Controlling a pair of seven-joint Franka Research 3 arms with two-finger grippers.
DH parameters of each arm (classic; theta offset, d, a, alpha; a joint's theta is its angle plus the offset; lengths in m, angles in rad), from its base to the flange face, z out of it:
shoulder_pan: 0 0.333 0 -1.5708
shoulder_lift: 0 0 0 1.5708
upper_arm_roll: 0 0.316 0.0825 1.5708
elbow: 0 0 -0.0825 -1.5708
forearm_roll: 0 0.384 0 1.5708
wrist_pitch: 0 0 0.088 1.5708
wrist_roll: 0 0.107 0 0
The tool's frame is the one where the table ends.
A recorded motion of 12 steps. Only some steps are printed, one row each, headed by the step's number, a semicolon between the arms.
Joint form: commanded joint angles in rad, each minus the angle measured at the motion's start. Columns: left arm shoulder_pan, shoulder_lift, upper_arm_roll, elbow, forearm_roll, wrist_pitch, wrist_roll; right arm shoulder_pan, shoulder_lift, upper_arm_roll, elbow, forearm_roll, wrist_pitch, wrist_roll.
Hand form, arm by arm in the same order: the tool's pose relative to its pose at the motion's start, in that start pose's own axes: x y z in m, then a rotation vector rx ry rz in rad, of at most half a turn. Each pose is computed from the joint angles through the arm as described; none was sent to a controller.
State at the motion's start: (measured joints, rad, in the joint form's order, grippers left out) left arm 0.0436 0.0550 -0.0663 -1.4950 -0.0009 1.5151 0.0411; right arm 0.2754 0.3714 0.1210 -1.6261 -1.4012 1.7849 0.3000
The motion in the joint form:
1: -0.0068 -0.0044 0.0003 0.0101 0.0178 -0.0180 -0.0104; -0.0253 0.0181 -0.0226 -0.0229 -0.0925 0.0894 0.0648
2: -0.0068 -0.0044 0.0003 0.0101 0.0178 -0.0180 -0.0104; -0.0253 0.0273 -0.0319 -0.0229 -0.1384 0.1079 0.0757
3: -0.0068 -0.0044 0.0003 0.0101 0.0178 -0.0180 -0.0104; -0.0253 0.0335 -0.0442 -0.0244 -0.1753 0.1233 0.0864
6: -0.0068 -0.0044 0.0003 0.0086 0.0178 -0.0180 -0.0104; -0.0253 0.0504 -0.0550 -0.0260 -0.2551 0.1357 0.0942
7: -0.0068 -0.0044 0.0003 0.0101 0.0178 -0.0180 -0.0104; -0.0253 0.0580 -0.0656 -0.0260 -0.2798 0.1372 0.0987
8: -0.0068 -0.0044 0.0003 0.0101 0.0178 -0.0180 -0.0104; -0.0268 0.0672 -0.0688 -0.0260 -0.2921 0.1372 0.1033
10: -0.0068 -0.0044 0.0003 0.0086 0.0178 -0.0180 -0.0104; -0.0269 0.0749 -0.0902 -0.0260 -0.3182 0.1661 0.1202
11: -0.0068 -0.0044 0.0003 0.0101 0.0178 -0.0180 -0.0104; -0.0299 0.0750 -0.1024 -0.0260 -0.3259 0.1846 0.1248
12: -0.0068 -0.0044 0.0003 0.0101 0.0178 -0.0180 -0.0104; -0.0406 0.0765 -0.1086 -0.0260 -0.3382 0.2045 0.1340
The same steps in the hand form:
1: -0.0032 0.0019 -0.0056 0.0182 -0.0041 -0.0052; 0.0027 -0.0111 0.0258 -0.0502 0.0592 0.0119
2: -0.0032 0.0019 -0.0056 0.0182 -0.0041 -0.0052; 0.0052 -0.0132 0.0308 -0.0843 0.0812 0.0014
3: -0.0032 0.0019 -0.0056 0.0182 -0.0041 -0.0052; 0.0060 -0.0143 0.0372 -0.1123 0.0953 -0.0060
6: -0.0032 0.0019 -0.0049 0.0181 -0.0056 -0.0052; 0.0094 -0.0199 0.0447 -0.1748 0.1212 -0.0408
7: -0.0032 0.0019 -0.0056 0.0182 -0.0041 -0.0052; 0.0092 -0.0217 0.0516 -0.1962 0.1204 -0.0511
8: -0.0032 0.0019 -0.0056 0.0182 -0.0041 -0.0052; 0.0098 -0.0262 0.0560 -0.2043 0.1194 -0.0587
10: -0.0032 0.0019 -0.0049 0.0181 -0.0056 -0.0052; 0.0094 -0.0282 0.0662 -0.2175 0.1351 -0.0610
11: -0.0032 0.0019 -0.0056 0.0182 -0.0041 -0.0052; 0.0078 -0.0267 0.0729 -0.2193 0.1404 -0.0609
12: -0.0032 0.0019 -0.0056 0.0182 -0.0041 -0.0052; 0.0058 -0.0257 0.0813 -0.2208 0.1470 -0.0584

